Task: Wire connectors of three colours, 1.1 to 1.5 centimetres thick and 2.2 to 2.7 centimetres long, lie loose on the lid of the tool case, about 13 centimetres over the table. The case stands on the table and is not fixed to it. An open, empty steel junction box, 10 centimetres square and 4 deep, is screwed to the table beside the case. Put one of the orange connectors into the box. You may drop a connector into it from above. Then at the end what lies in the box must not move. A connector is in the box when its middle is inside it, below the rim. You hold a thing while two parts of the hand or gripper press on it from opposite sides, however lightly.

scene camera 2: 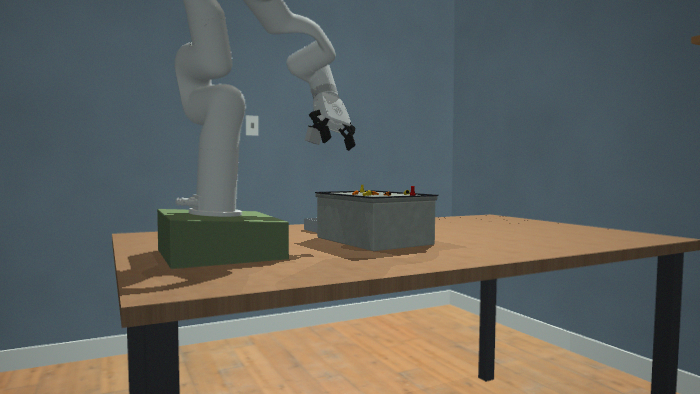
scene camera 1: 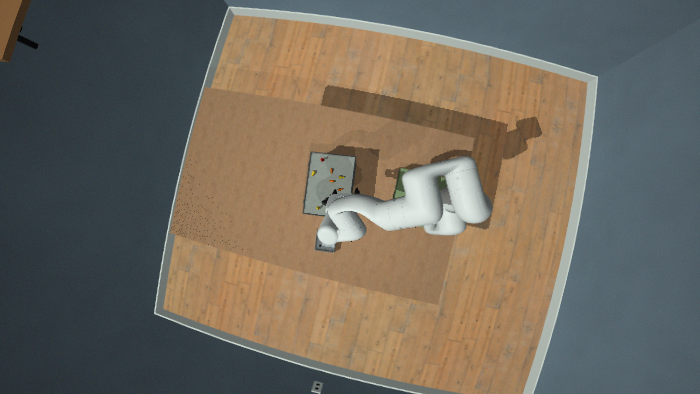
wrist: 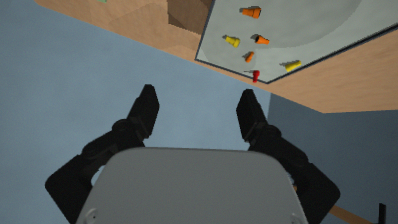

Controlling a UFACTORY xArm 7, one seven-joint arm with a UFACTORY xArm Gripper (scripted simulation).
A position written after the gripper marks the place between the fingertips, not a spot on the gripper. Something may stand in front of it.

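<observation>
Scene camera 2 shows the gripper (scene camera 2: pixel 339 144) and a grey tool case (scene camera 2: pixel 397 221). Scene camera 1 shows the case (scene camera 1: pixel 318 187). Visible in the wrist view: the gripper (wrist: pixel 198 97) and the case (wrist: pixel 310 39).
</observation>
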